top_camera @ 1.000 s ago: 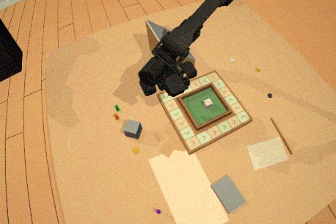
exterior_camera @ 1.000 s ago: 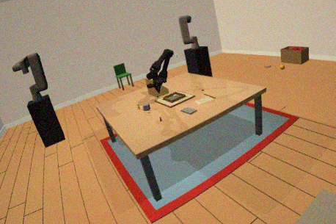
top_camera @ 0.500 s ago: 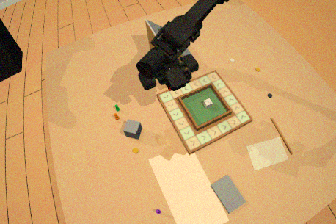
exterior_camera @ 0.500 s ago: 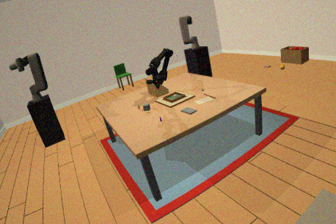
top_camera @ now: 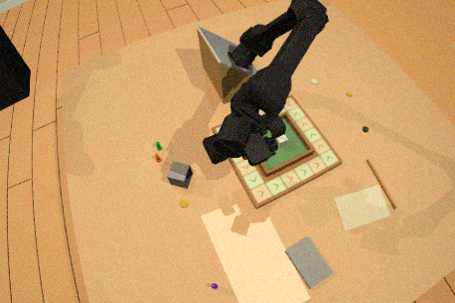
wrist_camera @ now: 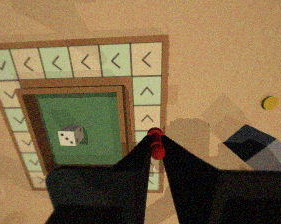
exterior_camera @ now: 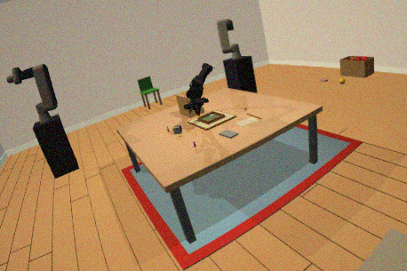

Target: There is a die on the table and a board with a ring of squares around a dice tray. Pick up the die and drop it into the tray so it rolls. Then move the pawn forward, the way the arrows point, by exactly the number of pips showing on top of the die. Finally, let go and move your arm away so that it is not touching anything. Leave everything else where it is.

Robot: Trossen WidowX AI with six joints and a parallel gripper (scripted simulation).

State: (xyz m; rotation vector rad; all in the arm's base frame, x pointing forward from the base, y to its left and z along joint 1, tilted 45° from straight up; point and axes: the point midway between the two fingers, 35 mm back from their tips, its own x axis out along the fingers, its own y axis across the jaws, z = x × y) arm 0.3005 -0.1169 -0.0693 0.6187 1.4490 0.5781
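Right now the green tray is 12 cm to the left of my gripper tip, 9 cm below it and 3 cm behind it. From my gripper tip the other things lie so: red pawn 1 cm above; grey cube 17 cm to the right, 7 cm below, 6 cm behind; white die 13 cm to the left, 7 cm below, 3 cm behind.
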